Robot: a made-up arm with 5 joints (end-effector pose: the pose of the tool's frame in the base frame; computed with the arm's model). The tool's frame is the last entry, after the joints.
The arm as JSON. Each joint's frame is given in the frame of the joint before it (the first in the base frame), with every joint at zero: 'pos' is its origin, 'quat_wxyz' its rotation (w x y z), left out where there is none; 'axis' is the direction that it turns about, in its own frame. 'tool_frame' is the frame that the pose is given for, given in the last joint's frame.
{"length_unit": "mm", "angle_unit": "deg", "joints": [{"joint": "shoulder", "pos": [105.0, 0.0, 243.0], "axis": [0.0, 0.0, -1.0]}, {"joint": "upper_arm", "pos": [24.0, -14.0, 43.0], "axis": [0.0, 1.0, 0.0]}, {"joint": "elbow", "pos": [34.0, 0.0, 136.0], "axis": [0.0, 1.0, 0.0]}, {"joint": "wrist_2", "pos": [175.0, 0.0, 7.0], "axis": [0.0, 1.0, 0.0]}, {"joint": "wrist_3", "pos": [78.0, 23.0, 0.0], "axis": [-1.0, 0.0, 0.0]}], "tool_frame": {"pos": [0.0, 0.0, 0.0], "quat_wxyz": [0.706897, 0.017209, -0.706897, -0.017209]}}
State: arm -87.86 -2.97 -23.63 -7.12 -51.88
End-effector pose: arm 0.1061 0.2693 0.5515 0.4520 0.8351 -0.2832 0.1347
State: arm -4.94 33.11 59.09 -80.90 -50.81
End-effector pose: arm 0.3070 0.0265 0.1909 0.7046 0.3100 -0.5531 -0.3186
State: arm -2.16 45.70 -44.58 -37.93 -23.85
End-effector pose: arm 0.4870 0.0234 0.4070 0.4375 0.2224 -0.8661 -0.0949
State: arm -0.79 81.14 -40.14 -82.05 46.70
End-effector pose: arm 0.4639 0.0140 0.2150 0.3832 -0.3345 -0.8465 0.1575
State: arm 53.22 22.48 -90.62 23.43 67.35
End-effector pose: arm 0.2448 -0.1720 0.6186 0.3831 -0.7902 -0.4768 0.0380
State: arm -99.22 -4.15 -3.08 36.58 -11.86
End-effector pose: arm 0.0498 0.2836 0.4148 0.6386 0.4231 -0.2755 0.5808
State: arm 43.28 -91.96 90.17 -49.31 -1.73
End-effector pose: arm 0.1917 -0.0693 0.3885 0.3044 -0.3129 -0.8895 -0.1349
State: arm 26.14 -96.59 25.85 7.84 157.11
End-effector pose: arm 0.0835 0.0206 0.5411 0.1024 -0.9722 0.0039 0.2107
